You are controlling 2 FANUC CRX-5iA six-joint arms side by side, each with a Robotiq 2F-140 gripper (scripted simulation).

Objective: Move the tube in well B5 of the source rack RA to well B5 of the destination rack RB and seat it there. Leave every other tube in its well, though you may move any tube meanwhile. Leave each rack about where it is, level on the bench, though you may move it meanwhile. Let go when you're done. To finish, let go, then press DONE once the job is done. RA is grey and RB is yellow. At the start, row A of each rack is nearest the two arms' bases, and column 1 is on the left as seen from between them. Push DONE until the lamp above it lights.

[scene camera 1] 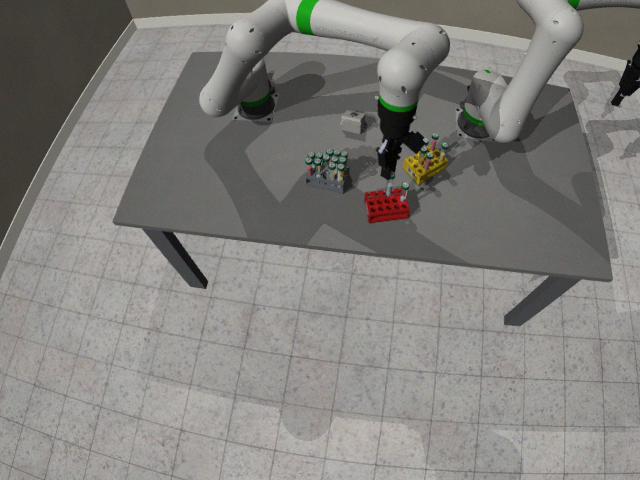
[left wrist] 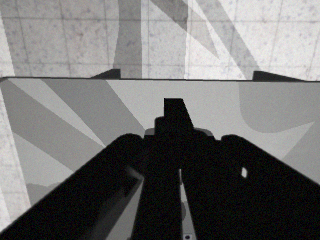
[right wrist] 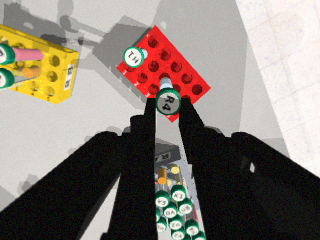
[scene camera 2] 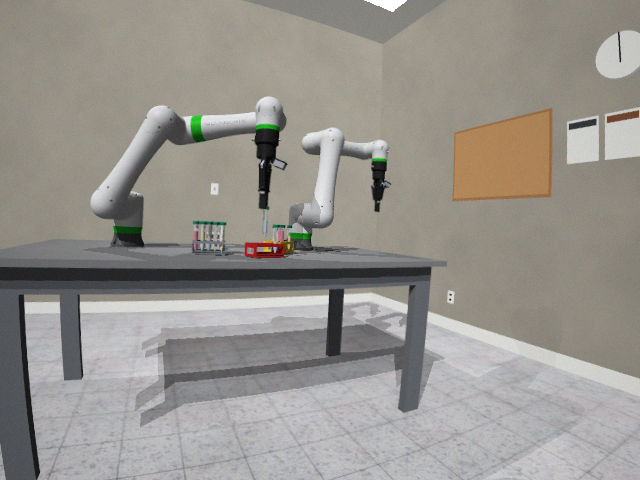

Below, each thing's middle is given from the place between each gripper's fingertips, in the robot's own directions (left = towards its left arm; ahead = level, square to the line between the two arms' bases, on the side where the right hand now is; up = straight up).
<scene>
I see my right gripper (scene camera 1: 387,173) 80 mm above the green-capped tube marked r4 (right wrist: 168,101), 10 mm to the right of it and 10 mm short of it. Also, from my right hand: grey rack RA (right wrist: 165,159) 190 mm to the right, 190 mm below, 90 mm behind; red rack (scene camera 1: 386,211) 190 mm below, 10 mm to the left, 10 mm ahead; yellow rack RB (scene camera 1: 438,166) 190 mm below, 180 mm behind, 140 mm to the left.
My left hand is 240 mm short of the yellow rack RB, 710 mm to the left of it and 240 mm above it. From my left hand the other things lie so: grey rack RA (320 mm ahead, 1040 mm to the right, 240 mm below); red rack (420 mm ahead, 840 mm to the right, 240 mm below); green-capped tube marked r4 (420 mm ahead, 850 mm to the right, 130 mm below).
</scene>
